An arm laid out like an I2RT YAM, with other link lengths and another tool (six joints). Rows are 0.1 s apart.
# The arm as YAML. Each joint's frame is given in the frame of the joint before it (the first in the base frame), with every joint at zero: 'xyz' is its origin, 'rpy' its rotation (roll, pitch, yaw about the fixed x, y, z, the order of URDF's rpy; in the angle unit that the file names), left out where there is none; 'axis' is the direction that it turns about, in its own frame. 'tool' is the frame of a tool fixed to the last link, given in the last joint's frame.
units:
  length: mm
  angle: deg
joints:
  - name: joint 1
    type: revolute
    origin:
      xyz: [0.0, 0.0, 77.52]
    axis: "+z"
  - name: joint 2
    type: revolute
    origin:
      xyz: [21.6, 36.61, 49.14]
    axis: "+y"
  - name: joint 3
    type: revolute
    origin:
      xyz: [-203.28, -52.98, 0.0]
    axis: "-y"
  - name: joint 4
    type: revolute
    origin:
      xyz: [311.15, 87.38, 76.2]
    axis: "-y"
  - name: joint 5
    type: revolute
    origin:
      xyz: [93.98, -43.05, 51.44]
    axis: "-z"
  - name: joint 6
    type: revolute
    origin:
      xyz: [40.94, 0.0, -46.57]
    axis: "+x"
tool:
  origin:
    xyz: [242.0, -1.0, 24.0]
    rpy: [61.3, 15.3, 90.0]
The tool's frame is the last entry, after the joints.
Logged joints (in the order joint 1, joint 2, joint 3, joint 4, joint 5, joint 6), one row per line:
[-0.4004, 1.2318, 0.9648, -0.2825, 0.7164, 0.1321]
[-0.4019, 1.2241, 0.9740, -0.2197, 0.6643, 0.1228]
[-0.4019, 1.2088, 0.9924, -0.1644, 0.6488, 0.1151]
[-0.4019, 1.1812, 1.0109, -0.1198, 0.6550, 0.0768]
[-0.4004, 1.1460, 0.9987, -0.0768, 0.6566, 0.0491]
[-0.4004, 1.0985, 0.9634, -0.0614, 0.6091, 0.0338]
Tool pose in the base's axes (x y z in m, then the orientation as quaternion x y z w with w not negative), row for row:
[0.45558, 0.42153, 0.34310, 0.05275, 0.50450, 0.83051, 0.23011]
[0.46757, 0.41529, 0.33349, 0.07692, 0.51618, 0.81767, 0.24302]
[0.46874, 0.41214, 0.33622, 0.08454, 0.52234, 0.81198, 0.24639]
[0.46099, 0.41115, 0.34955, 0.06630, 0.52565, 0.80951, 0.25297]
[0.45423, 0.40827, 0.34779, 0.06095, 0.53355, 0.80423, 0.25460]
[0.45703, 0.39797, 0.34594, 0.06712, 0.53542, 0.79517, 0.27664]
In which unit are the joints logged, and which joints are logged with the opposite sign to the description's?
The joints are logged in radians. Opposite sign: joint 1, joint 4, joint 5.
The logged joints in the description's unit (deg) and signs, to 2 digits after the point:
[22.94, 70.58, 55.28, 16.19, -41.05, 7.57]
[23.03, 70.14, 55.81, 12.59, -38.06, 7.04]
[23.03, 69.26, 56.86, 9.42, -37.17, 6.59]
[23.03, 67.68, 57.92, 6.86, -37.53, 4.40]
[22.94, 65.66, 57.22, 4.40, -37.62, 2.81]
[22.94, 62.94, 55.20, 3.52, -34.90, 1.94]

